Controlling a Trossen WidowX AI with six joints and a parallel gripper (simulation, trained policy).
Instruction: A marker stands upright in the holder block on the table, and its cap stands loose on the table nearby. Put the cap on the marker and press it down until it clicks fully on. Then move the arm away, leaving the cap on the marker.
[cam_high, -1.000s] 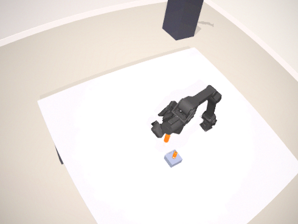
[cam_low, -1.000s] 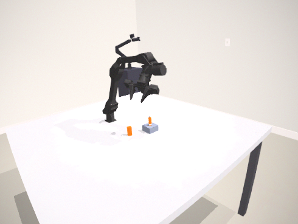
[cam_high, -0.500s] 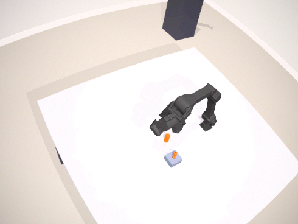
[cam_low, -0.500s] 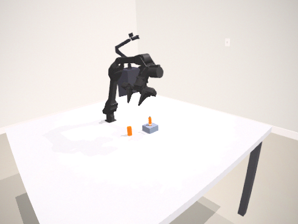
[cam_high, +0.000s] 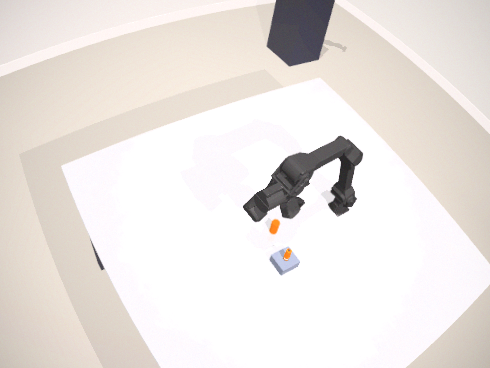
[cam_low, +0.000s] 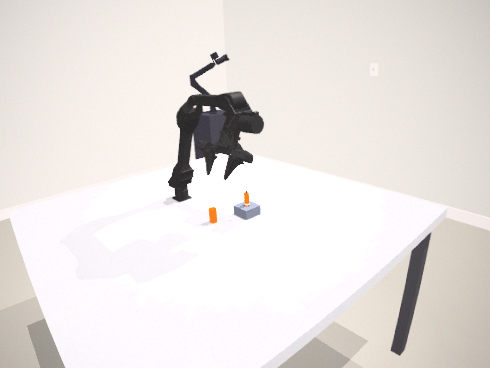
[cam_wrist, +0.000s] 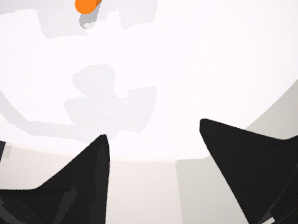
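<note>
My gripper tip is now 17 cm above the orange cap, 8 cm past it and 3 cm to the right of it. The rest, counted from my gripper tip: orange marker 15 cm to the left, 12 cm below, 4 cm behind; grey holder block 18 cm below, 15 cm to the left, 4 cm behind.
</note>
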